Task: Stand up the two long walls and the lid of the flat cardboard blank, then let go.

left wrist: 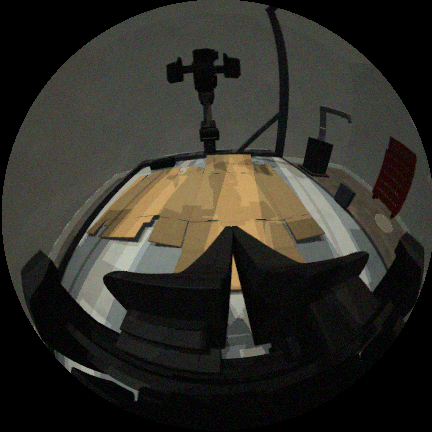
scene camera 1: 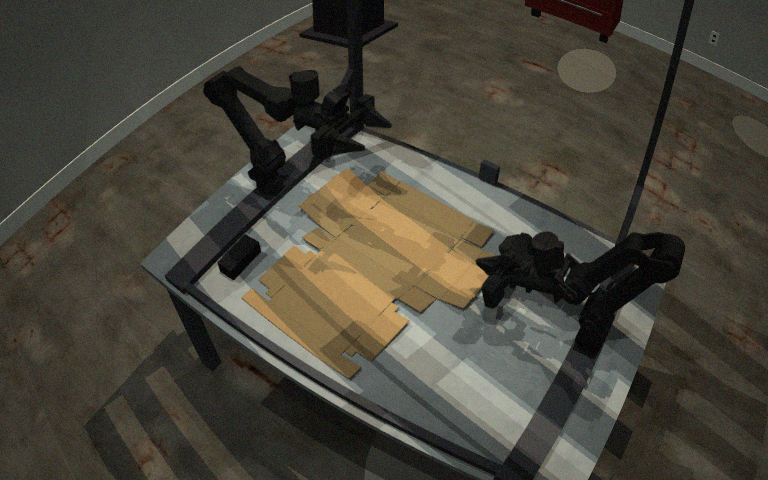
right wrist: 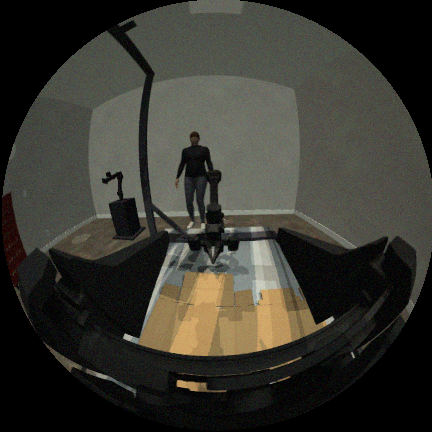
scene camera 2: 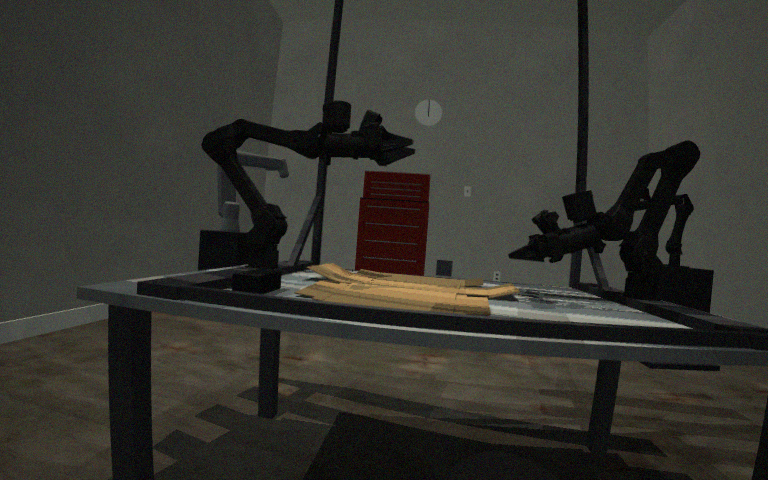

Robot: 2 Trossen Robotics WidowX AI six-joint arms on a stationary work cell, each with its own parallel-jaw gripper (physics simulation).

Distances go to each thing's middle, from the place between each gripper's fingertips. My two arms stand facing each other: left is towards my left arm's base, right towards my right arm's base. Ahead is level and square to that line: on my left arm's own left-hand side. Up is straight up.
Now: left hand 500 mm to the left of the black block point(scene camera 1: 246, 249), 230 mm short of it and 80 mm above it.
Now: right hand 220 mm short of the black block, 260 mm to the left of it and 310 mm above it.
